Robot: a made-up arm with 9 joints.
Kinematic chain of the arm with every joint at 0, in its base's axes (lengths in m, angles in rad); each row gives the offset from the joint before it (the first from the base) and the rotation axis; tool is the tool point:
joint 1: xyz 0 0 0.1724 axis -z
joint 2: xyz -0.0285 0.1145 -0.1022 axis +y
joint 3: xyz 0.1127 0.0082 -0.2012 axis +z
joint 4: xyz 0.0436 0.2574 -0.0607 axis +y
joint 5: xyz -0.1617 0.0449 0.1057 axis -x
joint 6: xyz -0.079 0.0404 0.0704 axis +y
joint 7: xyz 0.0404 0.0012 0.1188 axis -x
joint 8: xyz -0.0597 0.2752 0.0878 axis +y
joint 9: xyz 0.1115 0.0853 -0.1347 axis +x
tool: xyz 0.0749 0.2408 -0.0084
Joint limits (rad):
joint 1: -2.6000..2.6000
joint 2: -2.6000..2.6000
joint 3: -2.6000..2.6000
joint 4: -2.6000..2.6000
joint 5: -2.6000..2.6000
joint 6: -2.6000..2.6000
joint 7: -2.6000..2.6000
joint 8: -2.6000..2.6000
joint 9: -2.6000..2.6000
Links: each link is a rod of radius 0.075 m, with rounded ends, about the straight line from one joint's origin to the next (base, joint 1, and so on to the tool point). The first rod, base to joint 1, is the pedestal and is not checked.
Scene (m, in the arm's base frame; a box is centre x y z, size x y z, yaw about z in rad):
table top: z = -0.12
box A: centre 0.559 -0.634 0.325 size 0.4 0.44 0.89 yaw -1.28
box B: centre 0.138 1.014 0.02 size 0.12 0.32 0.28 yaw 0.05
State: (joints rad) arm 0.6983 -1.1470 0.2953 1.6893 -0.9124 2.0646 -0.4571 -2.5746 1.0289
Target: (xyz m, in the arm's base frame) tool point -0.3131 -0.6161 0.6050
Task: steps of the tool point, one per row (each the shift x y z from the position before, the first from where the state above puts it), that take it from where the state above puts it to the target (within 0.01 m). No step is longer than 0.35 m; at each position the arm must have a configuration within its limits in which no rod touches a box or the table.
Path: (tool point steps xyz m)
1: -0.0450 -0.1703 0.2332
2: -0.1347 -0.1015 0.2292
3: -0.1967 -0.0110 0.1929
4: -0.2210 0.0843 0.1282
5: -0.2046 0.1653 0.0436
6: -0.1530 0.2161 -0.0496
7: -0.0312 -0.3388 0.0302
8: -0.0790 -0.2910 -0.0779
9: -0.1157 -0.2103 -0.1499
10: -0.1362 -0.1182 -0.1877

